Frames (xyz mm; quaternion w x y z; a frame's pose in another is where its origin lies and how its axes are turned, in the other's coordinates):
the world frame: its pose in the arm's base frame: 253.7 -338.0 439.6 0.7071 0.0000 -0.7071 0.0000
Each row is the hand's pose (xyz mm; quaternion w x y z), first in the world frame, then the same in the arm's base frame.
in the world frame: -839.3 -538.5 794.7 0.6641 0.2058 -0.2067 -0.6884
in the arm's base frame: -541.0 -876.5 -399.7 0.3234 0.6323 -0.6157 -0.3412
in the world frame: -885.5 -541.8 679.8 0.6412 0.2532 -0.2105 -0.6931
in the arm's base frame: -426.1 -879.8 -445.9 0.3046 0.6692 -0.6023 -0.3111
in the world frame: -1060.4 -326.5 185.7 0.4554 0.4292 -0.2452 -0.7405
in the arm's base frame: 68.0 -664.5 -620.8 0.1486 0.8271 -0.4954 -0.2201
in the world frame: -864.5 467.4 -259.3 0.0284 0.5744 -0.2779 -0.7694
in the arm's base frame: 513.0 129.4 -424.9 0.1764 -0.9502 0.2166 0.1379
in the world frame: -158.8 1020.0 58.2 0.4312 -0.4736 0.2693 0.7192
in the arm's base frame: 195.5 682.0 280.8 0.4953 -0.8434 -0.1145 0.1737
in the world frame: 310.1 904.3 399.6 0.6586 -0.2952 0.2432 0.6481
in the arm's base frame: -145.9 566.3 749.7 0.6376 -0.6670 -0.2937 0.2495
